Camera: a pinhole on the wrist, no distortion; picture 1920 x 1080 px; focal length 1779.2 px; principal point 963.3 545.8 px. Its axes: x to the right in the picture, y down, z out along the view. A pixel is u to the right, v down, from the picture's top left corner.
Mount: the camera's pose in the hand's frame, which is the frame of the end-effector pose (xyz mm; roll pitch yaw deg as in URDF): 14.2 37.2 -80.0 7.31 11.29 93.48
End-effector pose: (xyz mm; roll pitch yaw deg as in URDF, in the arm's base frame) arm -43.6 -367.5 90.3 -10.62 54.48 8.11
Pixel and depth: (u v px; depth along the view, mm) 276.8 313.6 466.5
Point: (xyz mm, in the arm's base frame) 356.1 -278.3 210.9
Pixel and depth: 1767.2 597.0 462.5
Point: 137.7 52.0 209.2
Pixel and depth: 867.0 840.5 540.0
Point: 271.5 -123.1 350.5
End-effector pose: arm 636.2 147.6 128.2 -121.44 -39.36 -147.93
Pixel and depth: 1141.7 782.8 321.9
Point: 574.6 -43.4 -48.3
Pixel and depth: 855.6 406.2 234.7
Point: 570.0 0.2 59.5
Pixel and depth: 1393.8 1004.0 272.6
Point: 572.3 20.3 -64.2
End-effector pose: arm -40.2 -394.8 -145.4 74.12 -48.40 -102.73
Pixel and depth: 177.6 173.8 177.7
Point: -144.9 -403.1 -71.2
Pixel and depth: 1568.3 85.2 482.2
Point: -244.6 -181.4 245.2
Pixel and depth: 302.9 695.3 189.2
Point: -148.2 -357.5 -101.5
